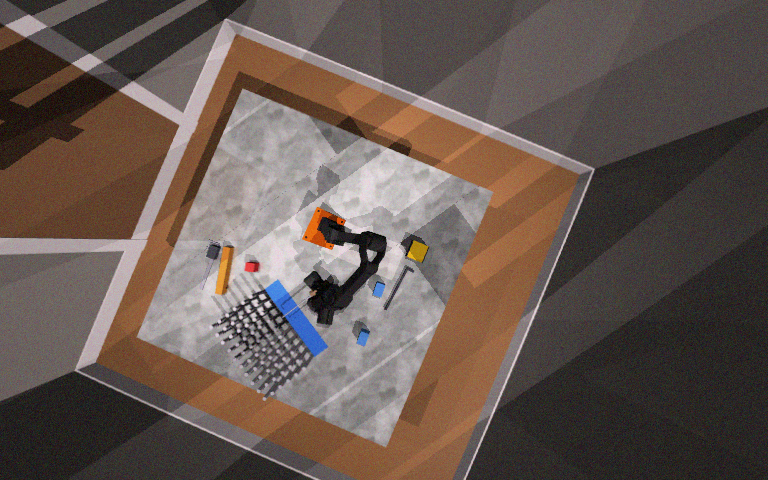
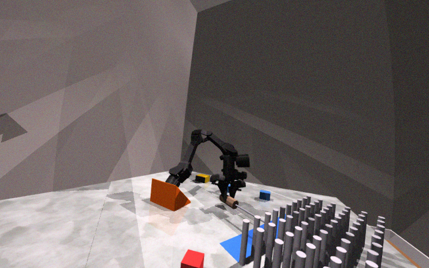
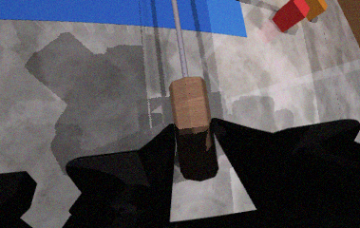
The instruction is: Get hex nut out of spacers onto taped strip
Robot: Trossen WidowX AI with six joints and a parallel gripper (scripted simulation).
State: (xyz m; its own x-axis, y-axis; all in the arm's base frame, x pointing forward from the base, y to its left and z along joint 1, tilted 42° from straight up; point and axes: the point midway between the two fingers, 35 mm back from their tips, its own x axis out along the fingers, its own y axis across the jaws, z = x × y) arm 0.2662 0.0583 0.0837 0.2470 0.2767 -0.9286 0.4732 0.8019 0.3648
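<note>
Right now my gripper tip is 18 cm short of the blue taped strip, 5 cm to the left of it and 4 cm above it. From my gripper tip the other things lie so: wooden-handled tool: 9 cm ahead, 5 cm to the right, 1 cm below; then orange bar: 11 cm ahead, 45 cm to the right, 3 cm below; then red cube: 4 cm ahead, 34 cm to the right, 2 cm below.
</note>
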